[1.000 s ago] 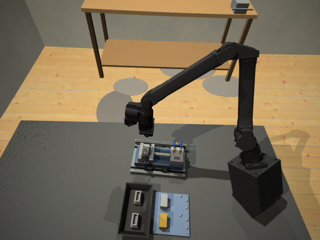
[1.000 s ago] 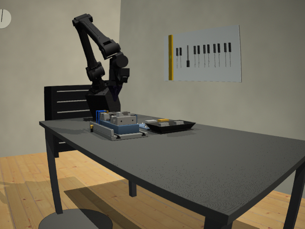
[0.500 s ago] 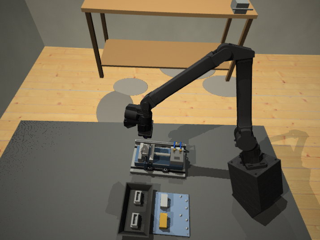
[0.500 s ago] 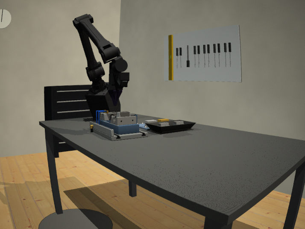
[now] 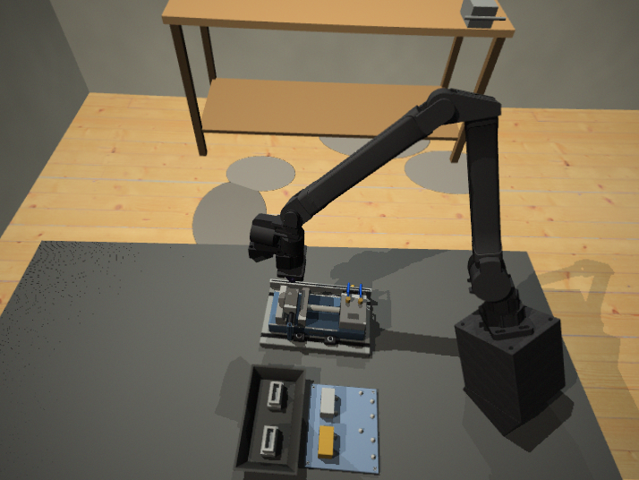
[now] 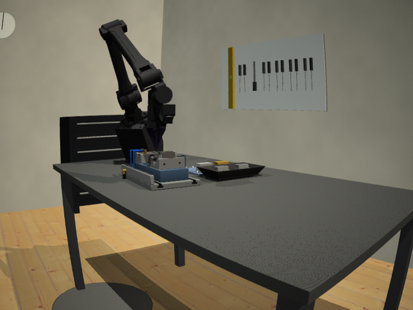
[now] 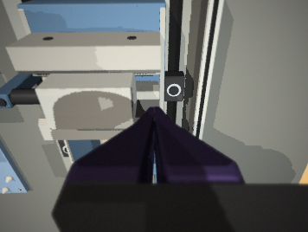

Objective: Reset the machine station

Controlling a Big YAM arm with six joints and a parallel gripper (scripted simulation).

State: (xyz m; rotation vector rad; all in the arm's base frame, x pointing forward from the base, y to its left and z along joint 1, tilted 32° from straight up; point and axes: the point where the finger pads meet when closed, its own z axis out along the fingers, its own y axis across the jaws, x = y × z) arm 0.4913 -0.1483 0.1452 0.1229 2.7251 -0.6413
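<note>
My hand is 40 mm to the right of the gray aluminum blank and 40 mm above it. From my hand the other things lie so: moving jaw: 30 mm behind, 50 mm to the left, 60 mm below; then fixed jaw: 30 mm ahead, 40 mm to the left, 60 mm below; then work stop rod: 10 mm ahead, 90 mm to the left, 50 mm below.
</note>
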